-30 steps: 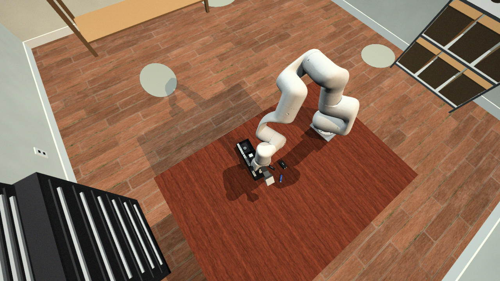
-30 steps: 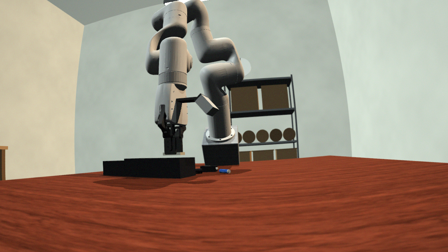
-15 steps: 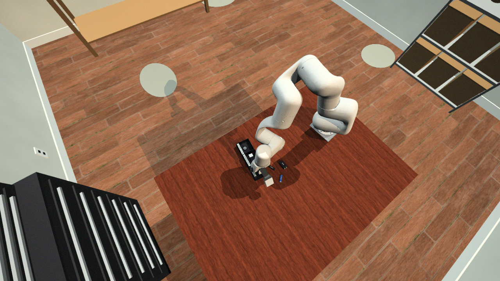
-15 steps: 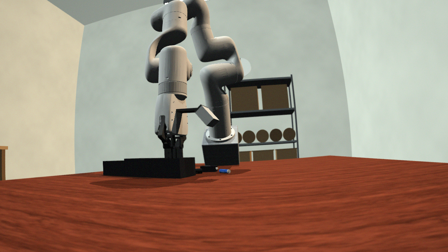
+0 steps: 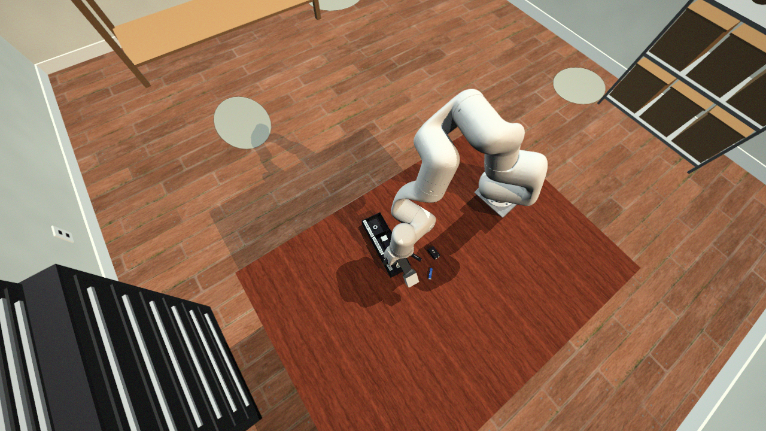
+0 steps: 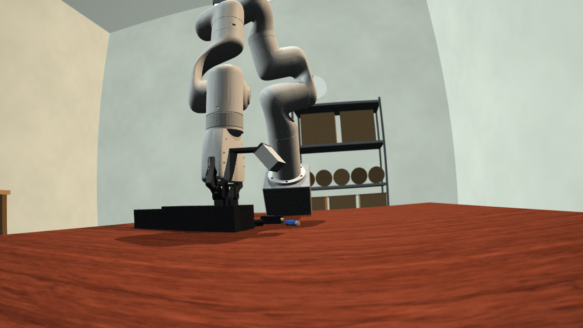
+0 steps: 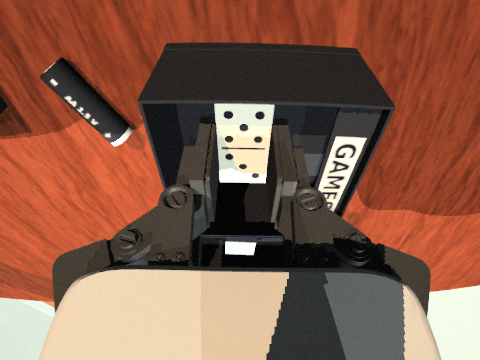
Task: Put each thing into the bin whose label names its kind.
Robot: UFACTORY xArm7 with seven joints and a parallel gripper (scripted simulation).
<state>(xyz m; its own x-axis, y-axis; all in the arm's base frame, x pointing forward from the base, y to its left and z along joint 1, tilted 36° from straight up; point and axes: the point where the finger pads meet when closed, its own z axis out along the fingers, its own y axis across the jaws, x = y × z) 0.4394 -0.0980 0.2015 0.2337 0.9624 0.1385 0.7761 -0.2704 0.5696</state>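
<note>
The pale domino tile is 2 cm below my hand. Round my hand: black bin row (2 cm behind, 8 cm to the right, 1 cm below); black cylindrical battery (7 cm behind, 4 cm to the left, 3 cm below); blue cylinder (6 cm behind, 12 cm to the left, 3 cm below).
</note>
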